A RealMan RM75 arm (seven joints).
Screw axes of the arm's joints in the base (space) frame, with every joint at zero. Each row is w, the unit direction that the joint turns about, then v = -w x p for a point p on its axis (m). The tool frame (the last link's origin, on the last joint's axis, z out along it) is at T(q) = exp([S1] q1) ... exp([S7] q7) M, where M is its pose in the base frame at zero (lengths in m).
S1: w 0 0 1 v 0.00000 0.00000 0.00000
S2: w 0 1 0 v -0.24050 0.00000 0.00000
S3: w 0 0 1 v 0.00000 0.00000 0.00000
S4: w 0 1 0 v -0.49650 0.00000 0.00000
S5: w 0 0 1 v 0.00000 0.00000 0.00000
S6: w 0 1 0 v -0.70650 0.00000 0.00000
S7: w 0 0 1 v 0.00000 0.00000 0.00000
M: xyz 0.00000 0.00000 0.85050 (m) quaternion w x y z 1 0 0 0
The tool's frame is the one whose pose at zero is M.
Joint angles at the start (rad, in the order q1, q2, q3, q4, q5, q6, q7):
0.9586, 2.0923, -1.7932, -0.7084, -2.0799, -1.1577, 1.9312
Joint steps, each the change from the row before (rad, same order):
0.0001, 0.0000, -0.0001, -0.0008, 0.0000, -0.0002, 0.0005
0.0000, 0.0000, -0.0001, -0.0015, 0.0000, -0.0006, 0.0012
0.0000, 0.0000, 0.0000, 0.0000, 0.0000, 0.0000, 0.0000
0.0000, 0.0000, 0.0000, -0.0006, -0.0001, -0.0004, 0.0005
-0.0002, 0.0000, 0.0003, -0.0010, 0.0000, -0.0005, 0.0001
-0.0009, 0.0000, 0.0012, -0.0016, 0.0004, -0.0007, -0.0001
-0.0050, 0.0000, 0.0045, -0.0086, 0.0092, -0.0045, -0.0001
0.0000, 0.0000, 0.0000, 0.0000, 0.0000, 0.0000, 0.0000
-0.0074, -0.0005, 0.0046, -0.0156, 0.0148, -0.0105, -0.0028
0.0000, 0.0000, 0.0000, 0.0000, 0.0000, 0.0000, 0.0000
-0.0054, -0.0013, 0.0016, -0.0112, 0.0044, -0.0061, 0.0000
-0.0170, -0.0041, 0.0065, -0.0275, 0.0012, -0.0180, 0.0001
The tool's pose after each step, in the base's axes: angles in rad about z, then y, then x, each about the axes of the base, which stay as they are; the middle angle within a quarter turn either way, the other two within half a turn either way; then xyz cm. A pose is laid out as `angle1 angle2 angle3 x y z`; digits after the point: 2 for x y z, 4 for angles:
0.0158 0.2884 3.1066 13.01 35.43 -13.06
0.0158 0.2880 3.1065 12.97 35.42 -13.05
0.0158 0.2880 3.1065 12.97 35.42 -13.05
0.0158 0.2879 3.1064 12.96 35.42 -13.05
0.0155 0.2873 3.1063 12.94 35.42 -13.05
0.0159 0.2855 3.1062 12.91 35.41 -13.03
0.0211 0.2714 3.1021 12.73 35.32 -13.00
0.0211 0.2714 3.1021 12.73 35.32 -13.00
0.0238 0.2512 3.0927 12.41 35.13 -12.94
0.0238 0.2512 3.0927 12.41 35.13 -12.94
0.0236 0.2434 3.0894 12.28 35.04 -12.85
0.0241 0.2323 3.0826 12.24 34.85 -12.54

